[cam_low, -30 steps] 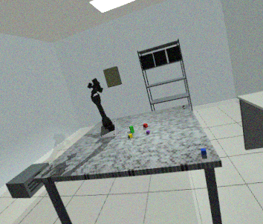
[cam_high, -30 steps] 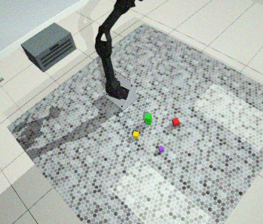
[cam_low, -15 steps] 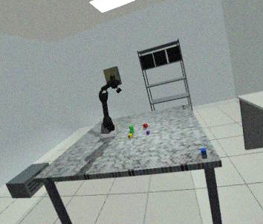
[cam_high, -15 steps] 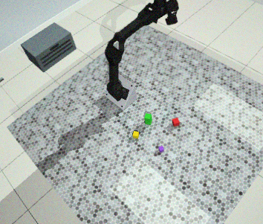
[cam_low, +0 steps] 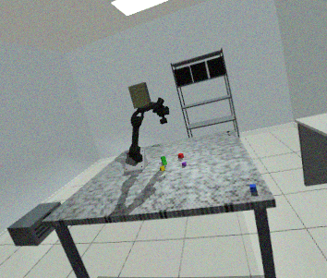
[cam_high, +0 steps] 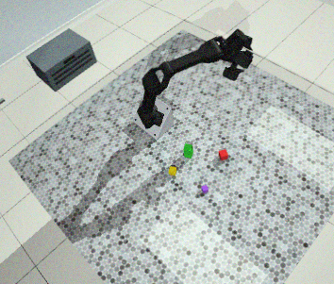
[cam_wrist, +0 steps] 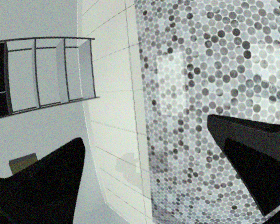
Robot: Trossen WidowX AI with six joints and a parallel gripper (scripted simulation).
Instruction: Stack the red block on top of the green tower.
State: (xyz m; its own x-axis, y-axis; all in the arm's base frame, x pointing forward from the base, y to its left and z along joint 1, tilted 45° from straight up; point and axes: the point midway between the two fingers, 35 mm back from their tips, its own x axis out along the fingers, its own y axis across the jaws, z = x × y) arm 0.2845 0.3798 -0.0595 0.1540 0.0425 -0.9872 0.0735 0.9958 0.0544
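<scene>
The red block lies 8 cm ahead of my gripper tip, 30 cm to the right of it and 29 cm below it. Also, from my gripper tip: blue block 45 cm ahead, 97 cm to the right, 29 cm below; then yellow block 6 cm behind, 49 cm to the right, 29 cm below; then purple block 11 cm ahead, 48 cm to the right, 30 cm below.
</scene>
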